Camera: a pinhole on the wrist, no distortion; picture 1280 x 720 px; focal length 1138.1 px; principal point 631.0 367.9 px. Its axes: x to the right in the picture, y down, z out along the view. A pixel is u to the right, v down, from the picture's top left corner.
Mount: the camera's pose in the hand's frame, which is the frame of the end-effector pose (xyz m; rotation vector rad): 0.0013 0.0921 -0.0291 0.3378 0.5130 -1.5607
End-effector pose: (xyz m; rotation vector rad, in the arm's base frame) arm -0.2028 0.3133 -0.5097 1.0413 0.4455 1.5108
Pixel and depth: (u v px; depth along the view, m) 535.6 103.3 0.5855
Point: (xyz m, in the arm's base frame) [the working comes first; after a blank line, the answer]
In the camera's frame: -0.0491 -0.1361 0.5855

0.2990 0.1432 -0.3956
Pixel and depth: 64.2 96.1 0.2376
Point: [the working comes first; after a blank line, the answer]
In the camera's frame: -0.1183 -0.0567 0.2376

-0.0540 0.2068 -0.3367
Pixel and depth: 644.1 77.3 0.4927
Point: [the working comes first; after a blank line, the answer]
In the camera's frame: 0.0057 -0.1258 0.4927

0.2114 0.1709 -0.4528
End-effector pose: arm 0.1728 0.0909 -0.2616 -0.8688 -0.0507 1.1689
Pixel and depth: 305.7 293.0 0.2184
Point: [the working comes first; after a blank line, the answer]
In the camera's frame: -0.0624 -0.0144 0.2184

0.0648 0.2126 -0.1565
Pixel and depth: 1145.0 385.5 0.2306
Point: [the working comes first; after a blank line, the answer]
In the camera's frame: 0.1041 0.0036 0.2306

0.2199 0.1591 -0.1205
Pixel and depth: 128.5 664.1 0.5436
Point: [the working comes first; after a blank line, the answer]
In the camera's frame: -0.2400 0.1415 0.5436

0.0010 0.5702 0.0157
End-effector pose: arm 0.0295 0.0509 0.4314 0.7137 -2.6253 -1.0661
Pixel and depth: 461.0 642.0 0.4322
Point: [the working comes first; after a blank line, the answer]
In the camera's frame: -0.0646 0.1041 0.4322

-0.2068 0.1410 0.1247
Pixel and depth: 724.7 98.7 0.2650
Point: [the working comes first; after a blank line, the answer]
In the camera's frame: 0.0218 -0.0627 0.2650

0.0116 0.1453 0.2492
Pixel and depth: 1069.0 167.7 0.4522
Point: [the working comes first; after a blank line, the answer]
In the camera's frame: 0.1740 -0.0795 0.4522

0.0678 0.0586 0.0305
